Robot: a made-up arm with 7 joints.
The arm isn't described. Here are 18 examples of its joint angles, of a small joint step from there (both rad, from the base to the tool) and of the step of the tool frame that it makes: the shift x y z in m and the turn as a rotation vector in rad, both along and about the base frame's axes.
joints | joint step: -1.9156 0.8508 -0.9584 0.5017 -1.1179 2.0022 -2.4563 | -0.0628 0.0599 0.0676 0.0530 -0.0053 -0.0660 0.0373
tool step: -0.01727 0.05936 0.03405 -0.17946 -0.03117 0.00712
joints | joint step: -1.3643 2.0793 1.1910 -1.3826 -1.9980 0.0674 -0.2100 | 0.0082 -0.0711 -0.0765 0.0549 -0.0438 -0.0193 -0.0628
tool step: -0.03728 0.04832 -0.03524 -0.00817 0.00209 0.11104
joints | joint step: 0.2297 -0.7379 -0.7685 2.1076 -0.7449 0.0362 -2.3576 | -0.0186 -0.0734 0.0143 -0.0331 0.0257 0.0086 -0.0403
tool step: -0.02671 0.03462 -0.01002 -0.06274 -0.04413 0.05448
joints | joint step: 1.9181 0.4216 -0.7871 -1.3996 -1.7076 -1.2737 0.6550 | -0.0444 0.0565 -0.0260 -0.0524 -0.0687 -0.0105 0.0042
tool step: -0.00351 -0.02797 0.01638 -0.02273 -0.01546 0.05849
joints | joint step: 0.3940 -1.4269 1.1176 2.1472 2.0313 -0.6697 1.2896 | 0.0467 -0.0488 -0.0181 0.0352 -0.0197 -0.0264 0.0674
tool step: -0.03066 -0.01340 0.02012 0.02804 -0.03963 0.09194
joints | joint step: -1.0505 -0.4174 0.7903 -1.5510 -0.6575 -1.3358 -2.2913 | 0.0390 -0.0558 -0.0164 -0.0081 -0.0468 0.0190 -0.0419
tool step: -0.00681 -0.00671 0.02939 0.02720 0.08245 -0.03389
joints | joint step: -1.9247 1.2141 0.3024 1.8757 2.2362 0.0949 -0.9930 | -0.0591 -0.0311 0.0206 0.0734 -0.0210 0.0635 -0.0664
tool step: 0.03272 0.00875 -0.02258 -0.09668 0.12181 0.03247
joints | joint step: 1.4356 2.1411 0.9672 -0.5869 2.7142 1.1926 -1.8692 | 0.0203 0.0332 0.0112 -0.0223 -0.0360 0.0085 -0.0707
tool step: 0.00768 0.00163 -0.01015 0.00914 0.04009 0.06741
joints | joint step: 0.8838 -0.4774 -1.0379 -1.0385 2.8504 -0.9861 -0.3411 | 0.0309 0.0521 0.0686 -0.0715 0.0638 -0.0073 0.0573
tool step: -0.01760 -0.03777 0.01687 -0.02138 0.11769 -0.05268
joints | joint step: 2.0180 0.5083 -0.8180 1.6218 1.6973 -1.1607 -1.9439 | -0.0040 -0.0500 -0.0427 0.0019 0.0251 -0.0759 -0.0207
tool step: 0.01421 -0.00124 0.01659 0.12630 -0.07067 -0.04562
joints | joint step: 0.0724 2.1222 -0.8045 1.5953 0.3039 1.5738 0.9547 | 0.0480 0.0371 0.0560 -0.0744 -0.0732 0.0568 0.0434
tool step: -0.02696 0.01269 -0.04321 0.20172 0.04543 -0.19295
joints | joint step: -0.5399 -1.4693 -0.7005 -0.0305 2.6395 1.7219 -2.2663 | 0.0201 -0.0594 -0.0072 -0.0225 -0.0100 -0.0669 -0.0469
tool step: -0.00083 0.01700 -0.00504 -0.05842 0.02085 -0.02736
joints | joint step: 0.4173 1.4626 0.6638 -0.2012 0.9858 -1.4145 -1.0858 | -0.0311 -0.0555 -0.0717 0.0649 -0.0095 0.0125 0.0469
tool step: -0.02662 -0.01365 -0.03663 0.03859 -0.13379 0.04758
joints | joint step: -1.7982 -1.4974 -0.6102 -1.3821 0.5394 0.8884 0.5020 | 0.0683 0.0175 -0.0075 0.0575 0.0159 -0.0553 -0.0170
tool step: 0.00247 -0.03051 0.01386 0.19291 -0.02007 -0.02518
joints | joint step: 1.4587 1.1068 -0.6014 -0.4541 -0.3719 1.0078 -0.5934 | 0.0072 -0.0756 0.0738 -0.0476 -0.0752 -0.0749 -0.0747
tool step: -0.01774 -0.04617 -0.01945 0.00620 -0.17245 0.07564
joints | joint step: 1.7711 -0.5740 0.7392 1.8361 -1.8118 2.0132 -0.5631 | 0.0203 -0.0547 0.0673 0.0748 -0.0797 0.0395 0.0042
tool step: -0.03716 -0.01773 0.04536 0.08471 -0.08782 -0.06804
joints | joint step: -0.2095 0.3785 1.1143 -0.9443 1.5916 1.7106 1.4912 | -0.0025 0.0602 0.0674 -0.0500 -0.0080 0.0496 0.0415
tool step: 0.01492 0.02450 -0.02172 -0.06459 0.02797 -0.17328
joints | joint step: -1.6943 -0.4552 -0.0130 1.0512 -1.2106 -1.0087 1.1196 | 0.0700 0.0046 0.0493 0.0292 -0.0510 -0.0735 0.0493
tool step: 0.00942 0.01680 -0.01350 0.01957 0.03828 0.03845
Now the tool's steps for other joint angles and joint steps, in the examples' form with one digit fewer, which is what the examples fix.
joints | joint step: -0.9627 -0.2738 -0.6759 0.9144 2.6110 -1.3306 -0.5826 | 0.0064 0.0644 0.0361 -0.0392 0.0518 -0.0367 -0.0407
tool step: -0.0097 -0.0199 0.0288 -0.0606 0.0076 -0.1241
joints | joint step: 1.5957 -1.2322 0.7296 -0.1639 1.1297 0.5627 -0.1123 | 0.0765 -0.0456 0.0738 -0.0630 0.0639 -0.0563 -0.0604
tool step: -0.0269 -0.0179 -0.0129 0.1529 -0.0427 -0.0434
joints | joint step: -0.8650 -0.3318 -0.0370 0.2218 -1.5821 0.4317 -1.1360 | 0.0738 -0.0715 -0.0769 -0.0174 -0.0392 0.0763 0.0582
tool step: 0.0144 -0.0200 -0.0497 0.1688 -0.0556 0.0747
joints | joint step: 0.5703 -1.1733 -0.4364 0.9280 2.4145 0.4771 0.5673 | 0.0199 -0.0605 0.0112 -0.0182 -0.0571 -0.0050 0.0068
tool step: -0.0130 0.0078 0.0138 0.0126 -0.0514 -0.0173
